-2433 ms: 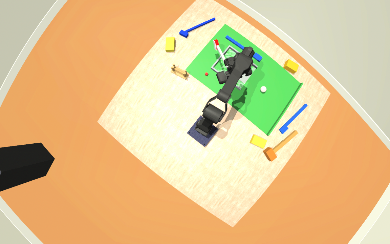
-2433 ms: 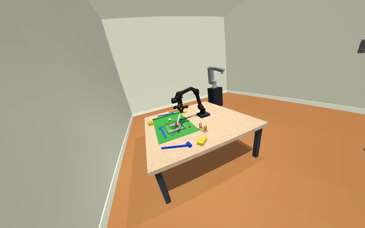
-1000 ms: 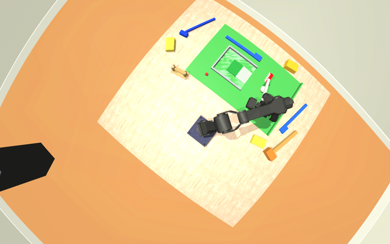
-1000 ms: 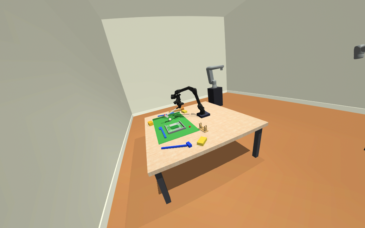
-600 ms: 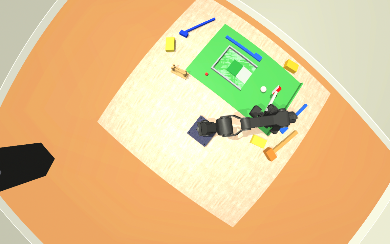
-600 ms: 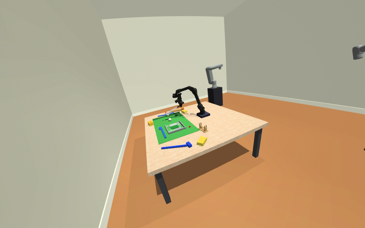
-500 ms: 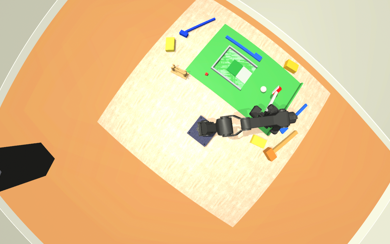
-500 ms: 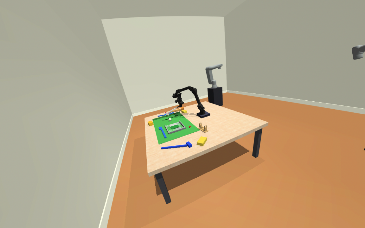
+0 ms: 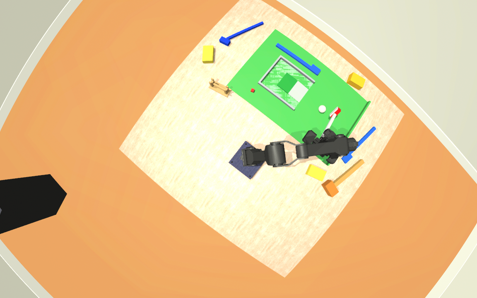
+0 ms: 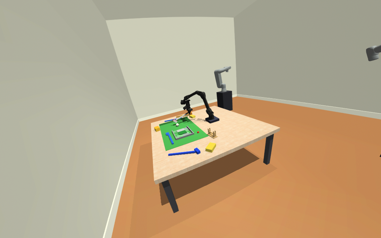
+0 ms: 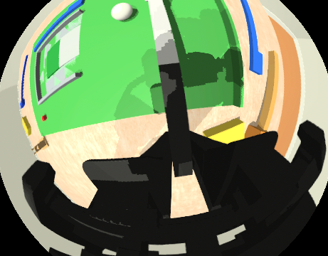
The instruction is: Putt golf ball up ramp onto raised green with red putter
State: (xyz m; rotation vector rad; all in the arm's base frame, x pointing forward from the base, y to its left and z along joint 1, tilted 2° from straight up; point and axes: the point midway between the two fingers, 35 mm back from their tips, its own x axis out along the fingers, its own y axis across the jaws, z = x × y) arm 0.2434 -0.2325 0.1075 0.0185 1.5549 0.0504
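My gripper tip is 130 mm short of the red putter, 10 mm to the right of it and 10 mm above it. Also, from my gripper tip: white golf ball: 230 mm ahead, 90 mm below, 70 mm to the left; then wooden stand: 590 mm to the left, 70 mm below, 40 mm behind; then small red cube: 440 mm to the left, 100 mm below, 60 mm ahead.
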